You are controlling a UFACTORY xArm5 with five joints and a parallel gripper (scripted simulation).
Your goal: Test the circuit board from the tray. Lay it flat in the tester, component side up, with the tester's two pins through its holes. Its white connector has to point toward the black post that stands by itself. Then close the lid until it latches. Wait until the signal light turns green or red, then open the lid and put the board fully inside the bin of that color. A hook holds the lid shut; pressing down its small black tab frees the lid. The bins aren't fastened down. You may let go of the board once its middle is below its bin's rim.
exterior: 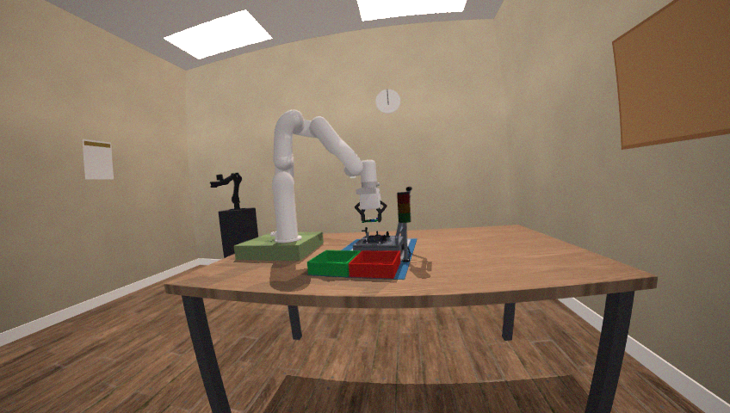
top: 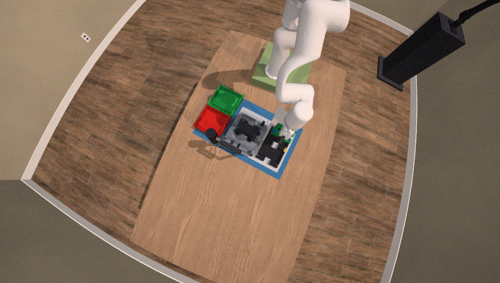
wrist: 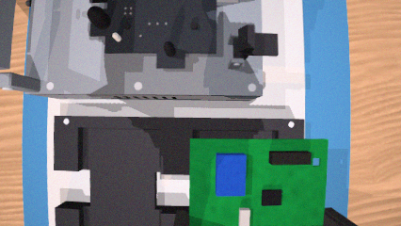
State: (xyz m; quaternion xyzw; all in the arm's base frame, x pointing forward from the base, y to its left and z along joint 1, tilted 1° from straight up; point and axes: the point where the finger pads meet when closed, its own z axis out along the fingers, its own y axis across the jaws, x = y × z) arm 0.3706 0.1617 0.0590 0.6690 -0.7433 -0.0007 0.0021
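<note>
Now: hand 160 mm short of the clear lid, 190 mm to the left of it and 60 mm below it. From my hand the other things lie so: green circuit board: right at my hand; then red bin: 70 mm ahead, 380 mm to the right, 110 mm below; then green bin: 80 mm behind, 360 mm to the right, 110 mm below.
</note>
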